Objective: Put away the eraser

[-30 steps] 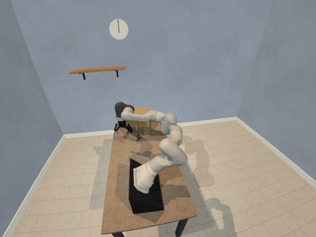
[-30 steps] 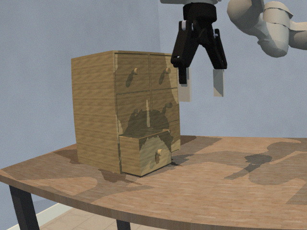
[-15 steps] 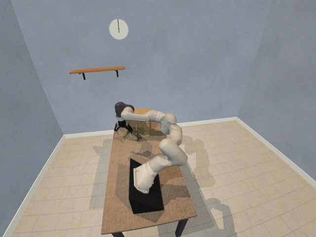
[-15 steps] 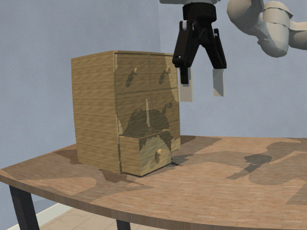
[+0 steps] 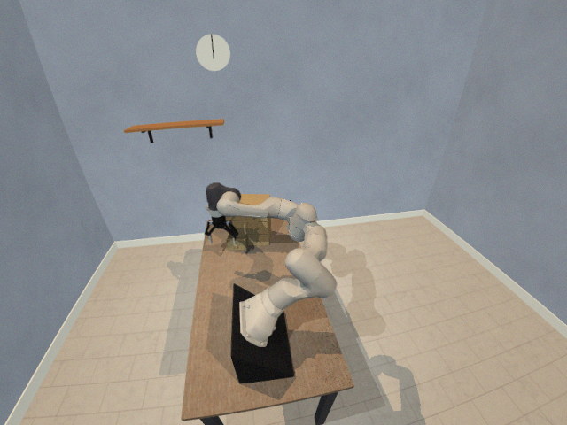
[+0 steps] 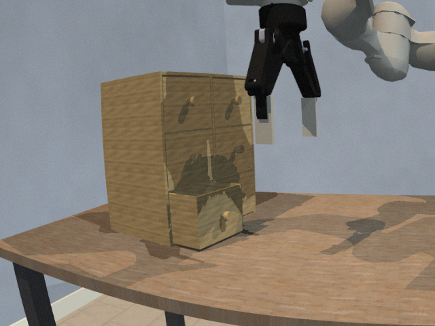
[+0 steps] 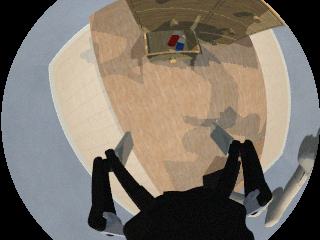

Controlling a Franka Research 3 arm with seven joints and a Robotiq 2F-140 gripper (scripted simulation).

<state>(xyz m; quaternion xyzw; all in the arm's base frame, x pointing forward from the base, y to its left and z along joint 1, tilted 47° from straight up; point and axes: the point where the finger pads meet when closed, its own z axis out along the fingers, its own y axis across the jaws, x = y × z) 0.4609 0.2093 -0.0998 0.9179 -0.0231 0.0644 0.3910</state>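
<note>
Now: the blue eraser 210 mm ahead of my hand, 90 mm to the right of it and 190 mm below it.
</note>
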